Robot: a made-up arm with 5 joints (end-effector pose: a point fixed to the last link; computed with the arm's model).
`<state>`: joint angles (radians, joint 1 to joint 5).
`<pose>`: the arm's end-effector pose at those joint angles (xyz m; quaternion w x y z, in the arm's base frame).
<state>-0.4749 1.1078 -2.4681 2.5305 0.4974</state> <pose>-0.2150 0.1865 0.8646 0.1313 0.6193 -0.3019 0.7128</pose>
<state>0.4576 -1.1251 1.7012 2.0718 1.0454</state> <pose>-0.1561 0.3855 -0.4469 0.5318 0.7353 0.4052 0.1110</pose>
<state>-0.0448 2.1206 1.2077 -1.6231 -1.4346</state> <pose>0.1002 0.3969 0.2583 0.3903 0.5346 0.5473 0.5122</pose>
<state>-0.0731 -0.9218 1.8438 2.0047 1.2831</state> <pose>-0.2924 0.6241 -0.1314 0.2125 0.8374 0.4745 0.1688</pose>
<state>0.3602 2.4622 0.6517 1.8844 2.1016</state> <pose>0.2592 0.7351 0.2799 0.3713 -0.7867 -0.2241 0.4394</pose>
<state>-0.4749 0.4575 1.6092 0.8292 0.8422</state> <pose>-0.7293 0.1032 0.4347 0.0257 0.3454 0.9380 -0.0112</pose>
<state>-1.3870 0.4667 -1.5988 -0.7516 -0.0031</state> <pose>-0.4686 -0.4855 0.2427 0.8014 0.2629 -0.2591 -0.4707</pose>
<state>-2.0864 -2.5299 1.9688 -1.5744 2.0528</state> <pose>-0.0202 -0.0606 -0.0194 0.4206 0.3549 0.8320 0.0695</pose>
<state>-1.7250 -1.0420 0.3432 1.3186 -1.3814</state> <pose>-0.1950 0.3250 0.1934 0.1781 -0.6793 0.2878 0.6511</pose>
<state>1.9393 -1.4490 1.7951 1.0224 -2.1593</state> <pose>-0.3748 -0.2866 0.1147 0.4303 -0.3568 -0.7716 0.3035</pose>
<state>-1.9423 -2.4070 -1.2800 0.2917 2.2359</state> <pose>0.0974 -0.2703 0.1054 0.5358 0.5304 -0.3920 -0.5273</pose>
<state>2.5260 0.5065 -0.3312 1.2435 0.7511</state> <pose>-0.2695 -0.2966 -0.1180 0.7526 -0.5238 0.2676 -0.2960</pose>
